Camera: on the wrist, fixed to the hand. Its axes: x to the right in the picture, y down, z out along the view.
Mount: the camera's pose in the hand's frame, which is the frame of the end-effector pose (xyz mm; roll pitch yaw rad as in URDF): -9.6 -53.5 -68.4 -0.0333 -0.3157 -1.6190
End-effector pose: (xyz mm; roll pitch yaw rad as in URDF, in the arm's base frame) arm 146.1 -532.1 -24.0 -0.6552 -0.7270 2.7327
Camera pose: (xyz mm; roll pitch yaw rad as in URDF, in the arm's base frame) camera 172.9 -452.1 -46.5 0.9754 -0.6258 0.3602
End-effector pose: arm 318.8 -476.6 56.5 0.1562 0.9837 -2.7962
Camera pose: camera 369.0 -413.7 22.5 -1.0352 -0.1265 2.0243
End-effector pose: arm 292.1 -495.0 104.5 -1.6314 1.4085 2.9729
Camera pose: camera 248.6 -421.6 123.3 -1.6797 -0.1966 -2.9263
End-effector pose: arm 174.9 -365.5 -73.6 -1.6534 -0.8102 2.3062
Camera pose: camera 255.3 -359.3 -39.9 1.8641 -0.6453 -1.3422
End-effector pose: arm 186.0 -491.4 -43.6 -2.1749 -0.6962 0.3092
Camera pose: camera 136.2 -534.5 13.8 2.2675 -0.4499 2.3692
